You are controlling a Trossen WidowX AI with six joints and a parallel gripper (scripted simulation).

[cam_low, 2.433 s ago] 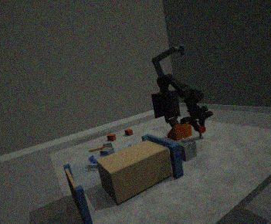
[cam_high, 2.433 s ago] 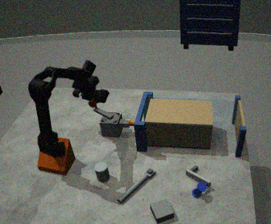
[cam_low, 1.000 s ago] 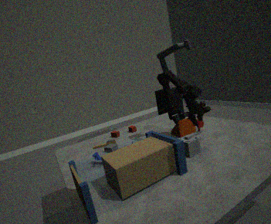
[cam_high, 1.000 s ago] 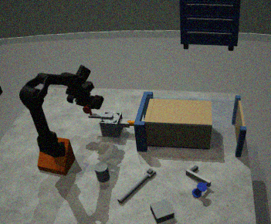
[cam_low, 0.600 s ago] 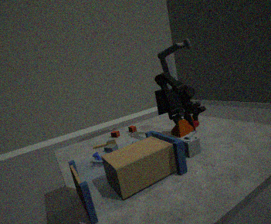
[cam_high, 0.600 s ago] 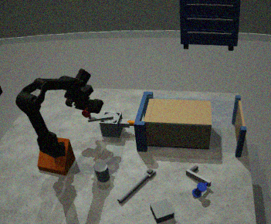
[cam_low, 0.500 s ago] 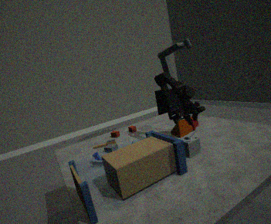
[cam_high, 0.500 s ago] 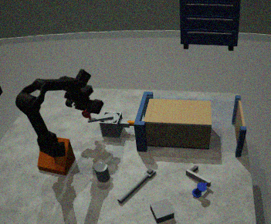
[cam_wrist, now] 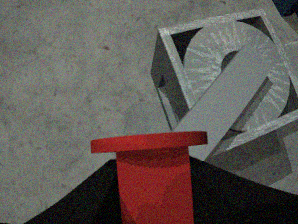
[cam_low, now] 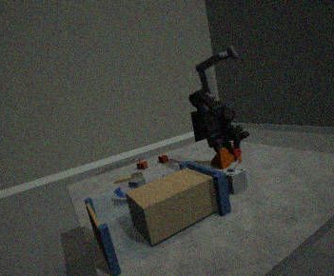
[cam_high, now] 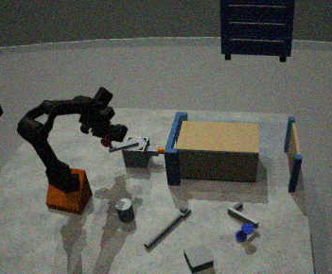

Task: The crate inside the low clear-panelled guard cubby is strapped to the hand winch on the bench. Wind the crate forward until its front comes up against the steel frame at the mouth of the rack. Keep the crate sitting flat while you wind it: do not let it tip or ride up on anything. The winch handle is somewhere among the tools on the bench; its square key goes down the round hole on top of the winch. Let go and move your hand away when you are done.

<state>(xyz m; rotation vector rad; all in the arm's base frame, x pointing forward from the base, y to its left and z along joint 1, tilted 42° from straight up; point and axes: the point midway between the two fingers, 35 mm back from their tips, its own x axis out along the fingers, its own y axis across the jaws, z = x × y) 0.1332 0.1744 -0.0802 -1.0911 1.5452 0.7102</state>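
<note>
My gripper tip is now 30 mm short of the winch handle with red knob and 30 mm above it. Round my gripper tip: red handle: 10 mm behind, 20 mm to the right; grey block: 330 mm ahead, 470 mm to the right, 120 mm below; grey winch: 70 mm ahead, 20 mm to the left, 100 mm below.
</note>
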